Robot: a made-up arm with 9 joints. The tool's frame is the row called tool.
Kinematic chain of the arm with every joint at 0, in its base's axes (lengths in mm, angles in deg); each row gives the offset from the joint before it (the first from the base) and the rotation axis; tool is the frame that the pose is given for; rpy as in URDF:
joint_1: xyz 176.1 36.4 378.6 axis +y
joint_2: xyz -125.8 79.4 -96 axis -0.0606 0.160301 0.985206
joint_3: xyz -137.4 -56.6 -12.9 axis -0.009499 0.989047 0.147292
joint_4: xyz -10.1 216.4 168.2 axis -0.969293 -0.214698 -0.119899
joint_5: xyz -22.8 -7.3 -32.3 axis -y
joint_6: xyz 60.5 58 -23.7 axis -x
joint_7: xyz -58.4 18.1 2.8 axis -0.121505 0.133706 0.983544
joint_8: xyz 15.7 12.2 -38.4 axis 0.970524 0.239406 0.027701
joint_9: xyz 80.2 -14.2 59 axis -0.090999 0.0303 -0.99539
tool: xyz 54 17.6 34.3 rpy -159.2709 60.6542 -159.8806
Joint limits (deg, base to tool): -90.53..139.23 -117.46..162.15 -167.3..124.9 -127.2..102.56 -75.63..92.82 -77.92..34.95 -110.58..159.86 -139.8..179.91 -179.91..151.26
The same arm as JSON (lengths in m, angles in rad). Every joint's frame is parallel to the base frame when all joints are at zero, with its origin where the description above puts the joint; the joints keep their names.
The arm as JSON. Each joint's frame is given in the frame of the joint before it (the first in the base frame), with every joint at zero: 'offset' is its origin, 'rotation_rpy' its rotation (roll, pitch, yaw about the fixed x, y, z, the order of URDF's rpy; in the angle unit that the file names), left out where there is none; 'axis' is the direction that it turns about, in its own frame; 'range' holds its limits. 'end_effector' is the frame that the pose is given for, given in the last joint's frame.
{
  "length_unit": "m",
  "angle_unit": "rad",
  "chain": [
    {
      "id": "joint_1",
      "offset": [
        0.1761,
        0.0364,
        0.3786
      ],
      "axis": [
        0.0,
        1.0,
        0.0
      ],
      "range": [
        -1.58,
        2.43
      ]
    },
    {
      "id": "joint_2",
      "offset": [
        -0.1258,
        0.0794,
        -0.096
      ],
      "axis": [
        -0.0606,
        0.160301,
        0.985206
      ],
      "range": [
        -2.0501,
        2.8301
      ]
    },
    {
      "id": "joint_3",
      "offset": [
        -0.1374,
        -0.0566,
        -0.0129
      ],
      "axis": [
        -0.0095,
        0.989045,
        0.147307
      ],
      "range": [
        -2.9199,
        2.1799
      ]
    },
    {
      "id": "joint_4",
      "offset": [
        -0.0101,
        0.2164,
        0.1682
      ],
      "axis": [
        -0.969293,
        -0.214698,
        -0.119899
      ],
      "range": [
        -2.2201,
        1.79
      ]
    },
    {
      "id": "joint_5",
      "offset": [
        -0.0228,
        -0.0073,
        -0.0323
      ],
      "axis": [
        0.0,
        -1.0,
        0.0
      ],
      "range": [
        -1.32,
        1.62
      ]
    },
    {
      "id": "joint_6",
      "offset": [
        0.0605,
        0.058,
        -0.0237
      ],
      "axis": [
        -1.0,
        0.0,
        0.0
      ],
      "range": [
        -1.36,
        0.61
      ]
    },
    {
      "id": "joint_7",
      "offset": [
        -0.0584,
        0.0181,
        0.0028
      ],
      "axis": [
        -0.121505,
        0.133706,
        0.983544
      ],
      "range": [
        -1.93,
        2.7901
      ]
    },
    {
      "id": "joint_8",
      "offset": [
        0.0157,
        0.0122,
        -0.0384
      ],
      "axis": [
        0.970524,
        0.239406,
        0.027701
      ],
      "range": [
        -2.44,
        3.14
      ]
    },
    {
      "id": "joint_9",
      "offset": [
        0.0802,
        -0.0142,
        0.059
      ],
      "axis": [
        -0.090999,
        0.0303,
        -0.99539
      ],
      "range": [
        -3.14,
        2.64
      ]
    }
  ],
  "end_effector": {
    "offset": [
      0.054,
      0.0176,
      0.0343
    ],
    "rotation_rpy": [
      -2.7798,
      1.0586,
      -2.7904
    ]
  }
}

